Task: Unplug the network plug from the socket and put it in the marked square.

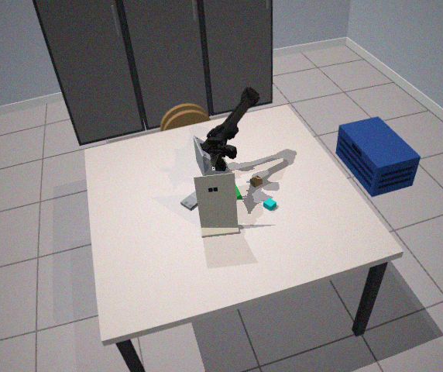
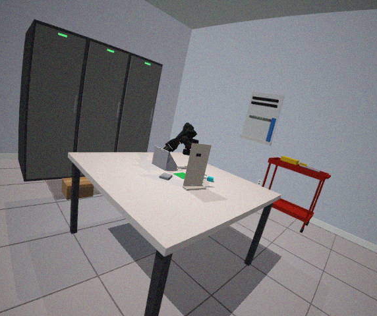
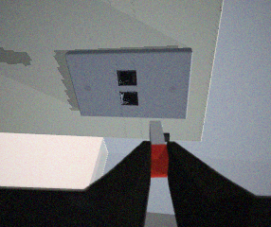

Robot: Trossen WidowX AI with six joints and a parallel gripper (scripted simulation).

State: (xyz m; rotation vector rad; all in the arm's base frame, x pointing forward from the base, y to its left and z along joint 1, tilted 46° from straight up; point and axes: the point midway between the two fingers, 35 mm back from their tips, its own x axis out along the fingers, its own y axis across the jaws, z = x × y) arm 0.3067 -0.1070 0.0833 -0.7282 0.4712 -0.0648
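Right now my gripper tip is 10 cm past the green marked square, 8 cm to the right of it and 27 cm above it. Also, from my gripper tip: grey network plug right at my gripper tip; grey panel 11 cm ahead, 3 cm to the right, 13 cm below; flat grey block 11 cm behind, 10 cm to the right, 26 cm below.
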